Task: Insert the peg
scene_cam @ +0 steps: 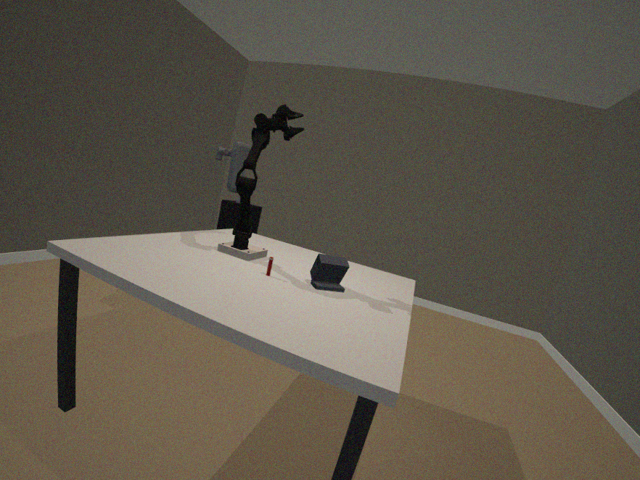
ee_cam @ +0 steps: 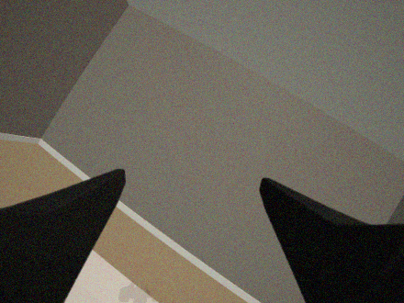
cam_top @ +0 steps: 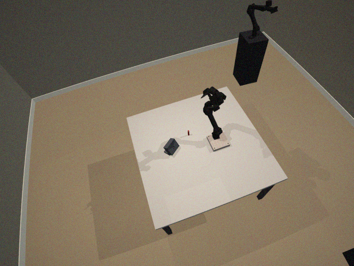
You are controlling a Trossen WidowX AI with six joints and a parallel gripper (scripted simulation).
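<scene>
Now: gripper tip 9 cm short of the red square-sided peg, 19 cm to the left of it and 63 cm above it. From my gripper tip the other things lie so: sloped panel 31 cm ahead, 6 cm to the right, 61 cm below.
</scene>
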